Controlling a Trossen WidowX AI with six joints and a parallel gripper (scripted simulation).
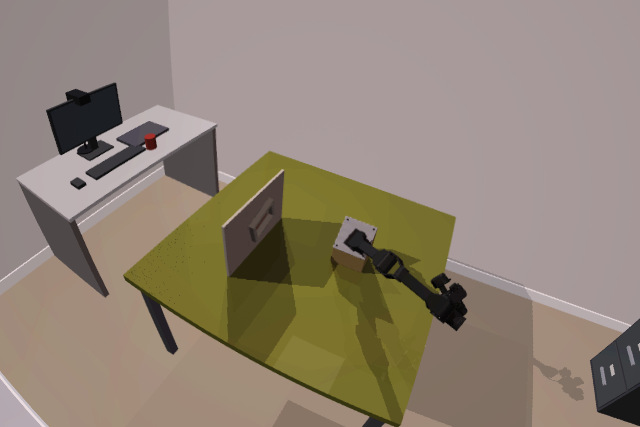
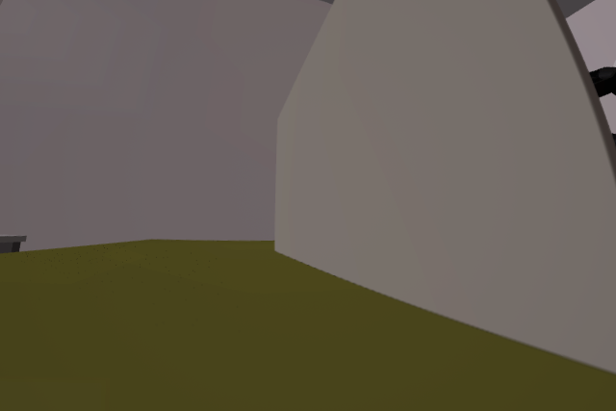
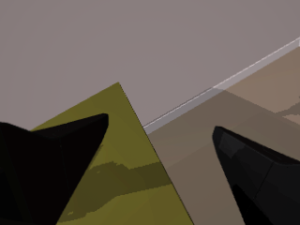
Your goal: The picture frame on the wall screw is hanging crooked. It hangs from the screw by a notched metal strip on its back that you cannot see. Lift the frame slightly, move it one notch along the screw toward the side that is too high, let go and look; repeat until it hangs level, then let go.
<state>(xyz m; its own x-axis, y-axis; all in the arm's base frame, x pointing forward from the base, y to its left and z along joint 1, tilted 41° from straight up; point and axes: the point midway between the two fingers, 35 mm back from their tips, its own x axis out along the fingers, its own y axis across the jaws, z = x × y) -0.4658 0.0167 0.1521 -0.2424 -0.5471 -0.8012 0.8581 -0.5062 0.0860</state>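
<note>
Now: gripper tip 89 cm short of the picture frame, 7 cm to the right of it and 4 cm above it. Round my gripper tip: wall panel (90 cm ahead, 9 cm to the left, 5 cm below).
</note>
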